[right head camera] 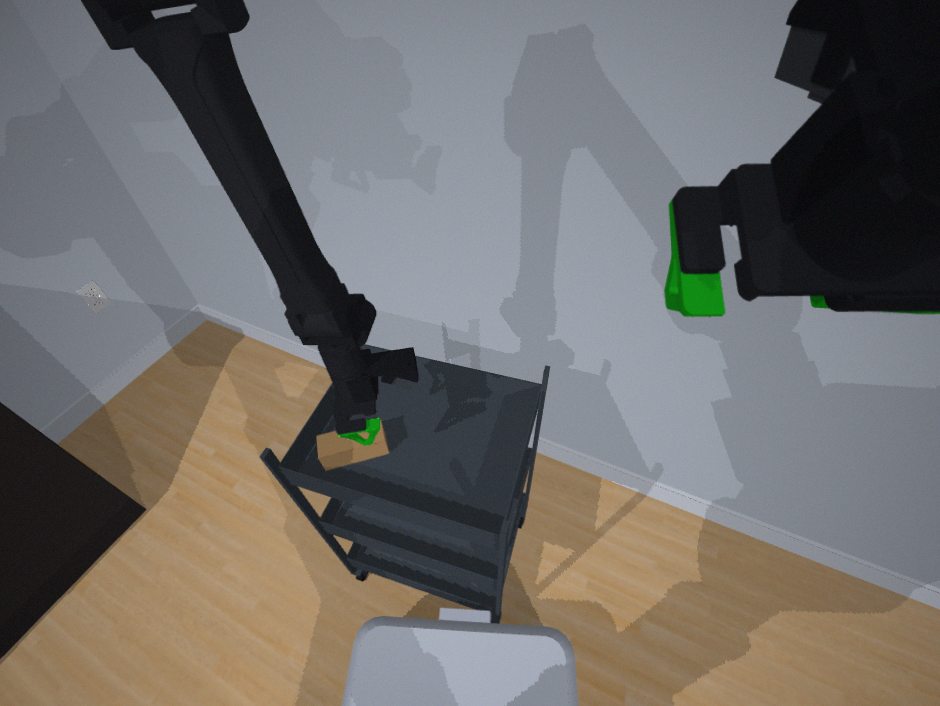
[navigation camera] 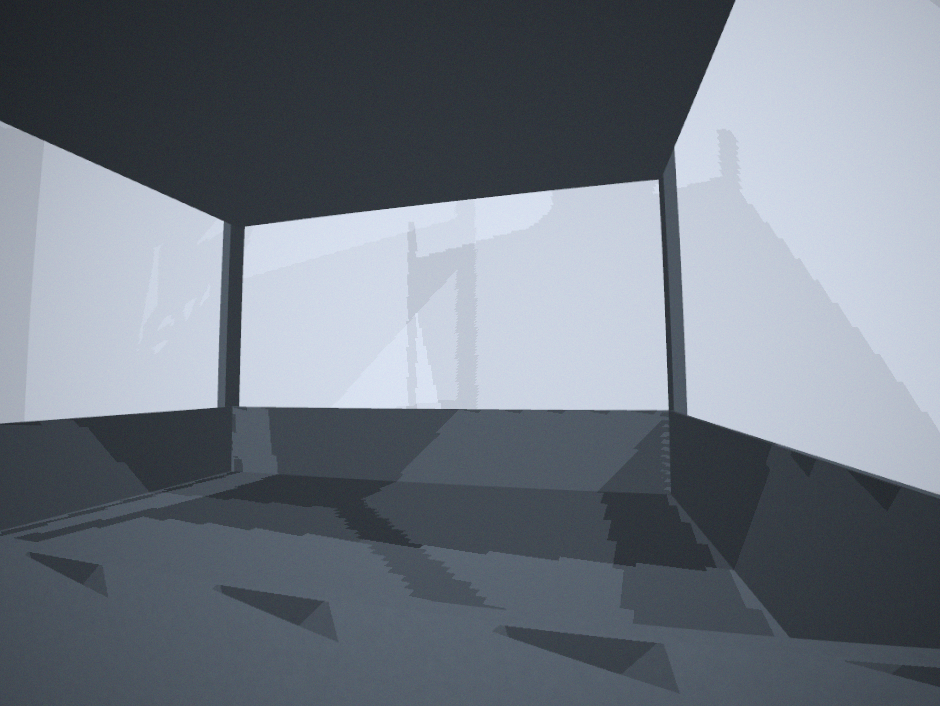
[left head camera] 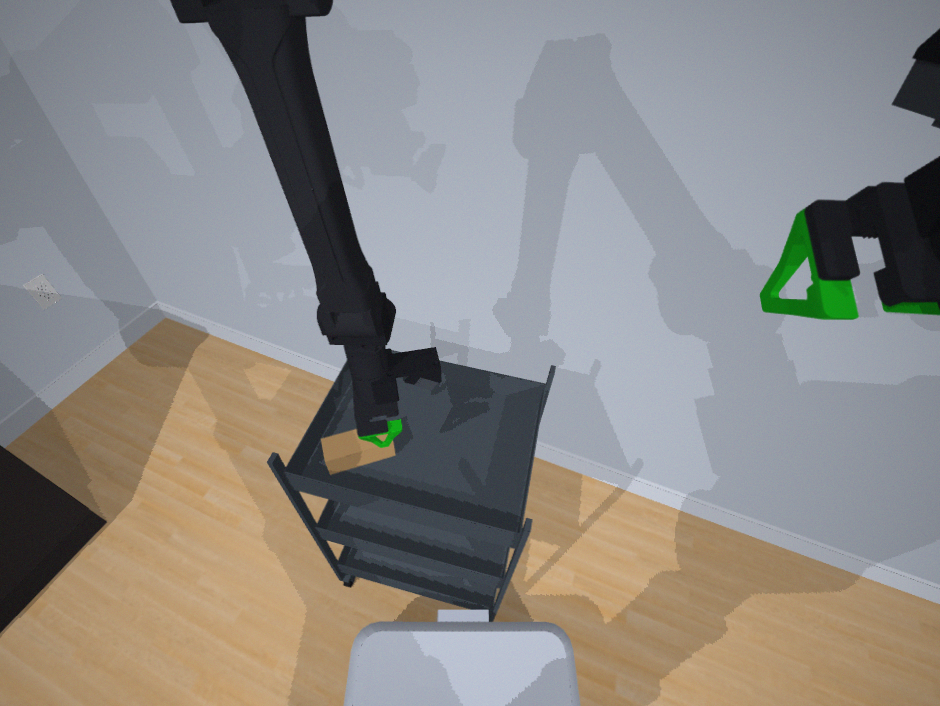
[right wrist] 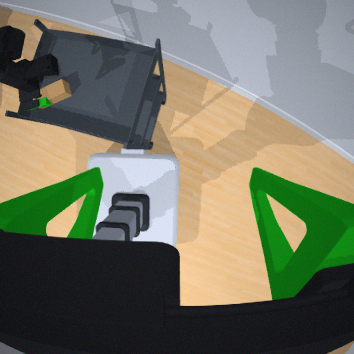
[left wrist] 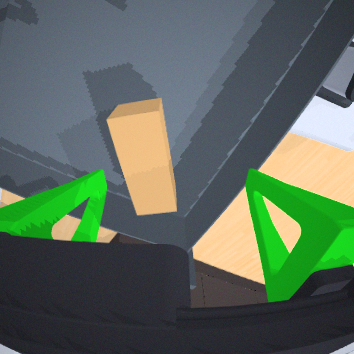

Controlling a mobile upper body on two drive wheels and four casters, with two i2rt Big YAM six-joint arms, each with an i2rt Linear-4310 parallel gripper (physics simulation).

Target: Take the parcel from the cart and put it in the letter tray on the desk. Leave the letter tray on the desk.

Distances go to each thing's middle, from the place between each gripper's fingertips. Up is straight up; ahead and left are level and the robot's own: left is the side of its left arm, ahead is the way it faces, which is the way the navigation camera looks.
Scene:
I see my right gripper 58 cm above the tan parcel (left head camera: 344, 451), 45 cm to the right of it and 21 cm short of it.
I see the tan parcel 120 mm below my left hand, 60 mm to the left of it and 20 mm ahead of it.

